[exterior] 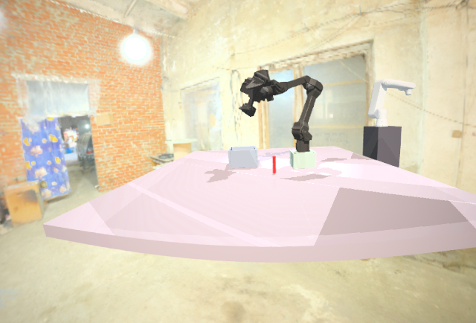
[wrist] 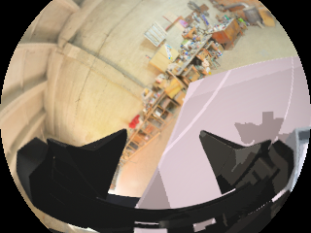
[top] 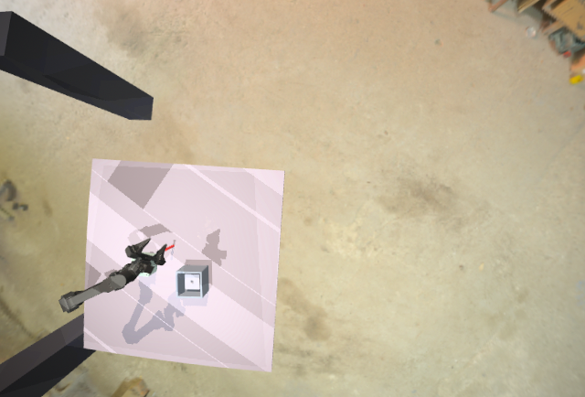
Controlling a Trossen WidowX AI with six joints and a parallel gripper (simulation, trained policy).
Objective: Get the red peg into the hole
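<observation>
Now: the red peg 13 cm behind my gripper tip, 13 cm to the right of it and 30 cm below it. The rest, counted from my gripper tip: pale plate (4 cm ahead, 33 cm to the right, 29 cm below); then grey box (4 cm ahead, 33 cm to the right, 31 cm below).
</observation>
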